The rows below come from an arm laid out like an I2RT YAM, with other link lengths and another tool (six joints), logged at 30 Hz.
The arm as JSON. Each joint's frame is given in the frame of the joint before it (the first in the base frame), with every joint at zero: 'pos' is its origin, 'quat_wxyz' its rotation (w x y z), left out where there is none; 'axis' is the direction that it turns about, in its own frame. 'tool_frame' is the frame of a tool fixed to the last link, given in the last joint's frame.
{
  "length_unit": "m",
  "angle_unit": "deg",
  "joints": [
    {
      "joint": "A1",
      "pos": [
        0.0,
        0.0,
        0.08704
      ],
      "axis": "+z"
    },
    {
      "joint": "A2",
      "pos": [
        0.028,
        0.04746,
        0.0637
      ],
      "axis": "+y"
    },
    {
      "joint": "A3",
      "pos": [
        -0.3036,
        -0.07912,
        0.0
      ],
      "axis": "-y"
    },
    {
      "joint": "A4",
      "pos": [
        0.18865,
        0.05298,
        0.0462
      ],
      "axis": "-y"
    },
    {
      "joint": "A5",
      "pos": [
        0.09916,
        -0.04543,
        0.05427
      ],
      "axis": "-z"
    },
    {
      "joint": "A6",
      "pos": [
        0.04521,
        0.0,
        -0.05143
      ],
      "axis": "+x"
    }
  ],
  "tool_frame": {
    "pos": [
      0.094,
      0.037,
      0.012
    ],
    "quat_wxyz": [
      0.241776,
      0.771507,
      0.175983,
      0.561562
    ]
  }
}
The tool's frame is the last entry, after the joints.
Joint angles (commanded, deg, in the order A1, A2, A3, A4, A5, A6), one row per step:
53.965, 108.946, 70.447, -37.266, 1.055, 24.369
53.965, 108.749, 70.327, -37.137, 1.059, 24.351
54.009, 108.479, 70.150, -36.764, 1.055, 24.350
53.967, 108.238, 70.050, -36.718, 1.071, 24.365
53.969, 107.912, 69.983, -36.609, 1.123, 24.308
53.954, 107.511, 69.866, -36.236, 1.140, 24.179
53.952, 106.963, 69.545, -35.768, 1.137, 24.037
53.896, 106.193, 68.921, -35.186, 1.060, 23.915
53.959, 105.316, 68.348, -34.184, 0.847, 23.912
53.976, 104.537, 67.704, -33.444, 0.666, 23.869
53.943, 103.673, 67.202, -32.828, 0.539, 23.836
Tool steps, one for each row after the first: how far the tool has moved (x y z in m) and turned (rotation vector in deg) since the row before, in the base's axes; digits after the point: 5 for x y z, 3 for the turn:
-0.00005, -0.00007, 0.00088, 0.161, -0.128, 0.016
0.00010, 0.00066, 0.00147, 0.379, -0.271, 0.046
0.00011, -0.00042, 0.00113, 0.145, -0.119, -0.061
0.00015, 0.00005, 0.00189, 0.258, -0.269, 0.043
0.00057, 0.00064, 0.00256, 0.499, -0.427, 0.104
0.00004, 0.00015, 0.00270, 0.538, -0.438, 0.135
-0.00047, -0.00088, 0.00288, 0.609, -0.397, 0.083
-0.00026, 0.00126, 0.00463, 1.174, -0.606, 0.132
-0.00080, -0.00012, 0.00318, 0.799, -0.388, 0.117
-0.00028, -0.00022, 0.00417, 0.854, -0.488, 0.042

